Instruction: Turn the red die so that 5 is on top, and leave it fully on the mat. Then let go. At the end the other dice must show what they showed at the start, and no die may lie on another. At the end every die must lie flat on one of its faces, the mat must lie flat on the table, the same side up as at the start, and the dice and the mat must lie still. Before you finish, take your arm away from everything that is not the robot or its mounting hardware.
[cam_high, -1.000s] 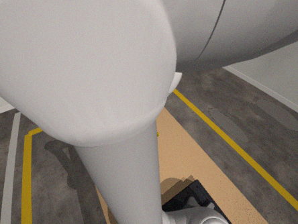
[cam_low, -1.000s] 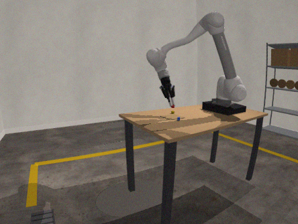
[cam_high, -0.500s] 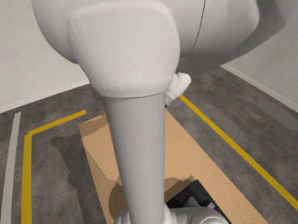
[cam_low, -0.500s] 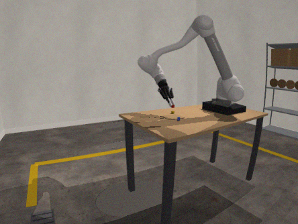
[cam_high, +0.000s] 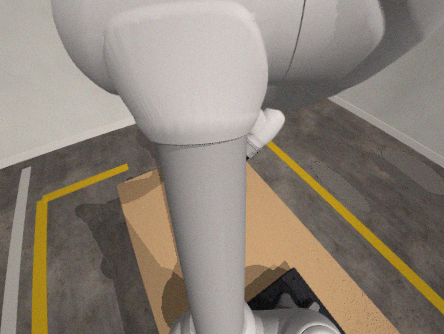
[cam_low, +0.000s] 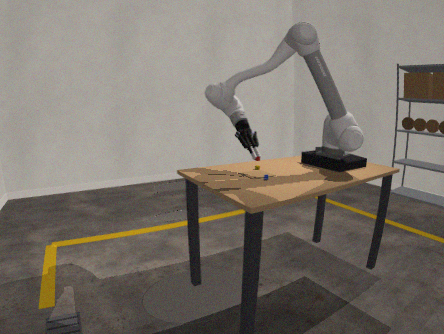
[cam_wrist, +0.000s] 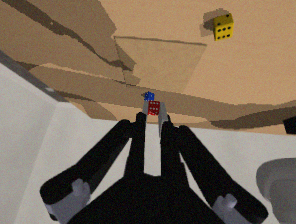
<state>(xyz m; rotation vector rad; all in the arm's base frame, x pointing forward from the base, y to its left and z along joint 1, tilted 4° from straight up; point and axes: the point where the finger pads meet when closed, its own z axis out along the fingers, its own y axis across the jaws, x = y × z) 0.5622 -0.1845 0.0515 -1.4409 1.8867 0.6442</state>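
Right now my hand is 1 cm short of the tan mat, 2 cm to the right of it and 11 cm above it. From my hand the other things lie so: red die: 1 cm ahead, 2 cm to the left, 2 cm below; then yellow die: 9 cm behind, 6 cm to the right, 10 cm below; then blue die: 4 cm ahead, 11 cm to the left, 10 cm below.
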